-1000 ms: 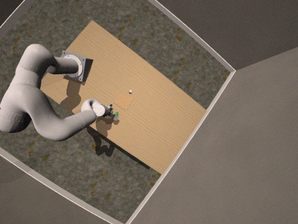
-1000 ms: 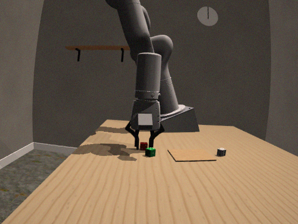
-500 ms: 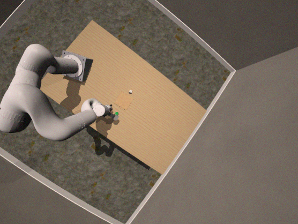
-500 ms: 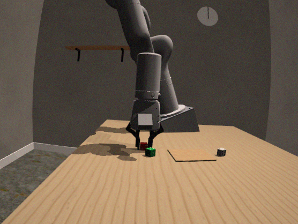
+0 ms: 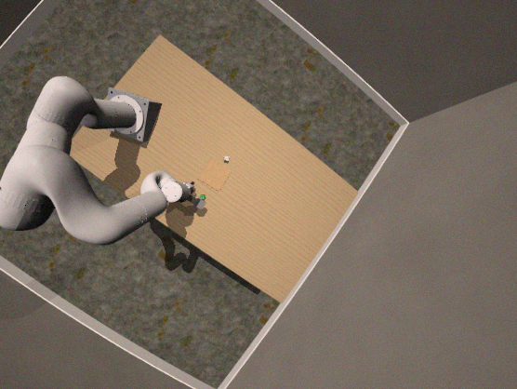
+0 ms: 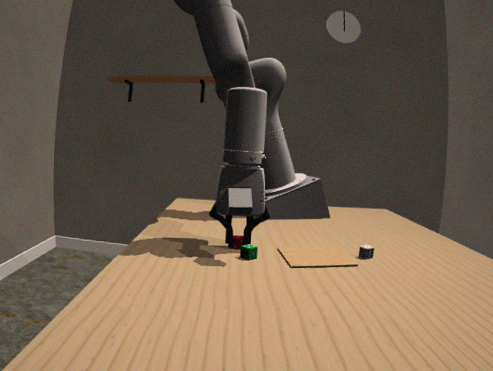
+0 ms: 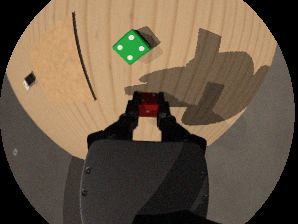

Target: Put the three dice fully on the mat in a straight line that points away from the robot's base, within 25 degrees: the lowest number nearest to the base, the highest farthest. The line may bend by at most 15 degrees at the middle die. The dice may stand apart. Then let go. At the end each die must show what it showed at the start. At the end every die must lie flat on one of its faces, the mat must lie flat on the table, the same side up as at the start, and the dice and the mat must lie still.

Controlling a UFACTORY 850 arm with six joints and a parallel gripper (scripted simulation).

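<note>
My gripper is now 70 mm short of the tan mat, 160 mm to the right of it and 20 mm above it. Also, from my hand: white die: 70 mm ahead, 270 mm to the left, 10 mm below; red die: 10 mm below; green die: 80 mm ahead, 20 mm to the left, 10 mm below.
</note>
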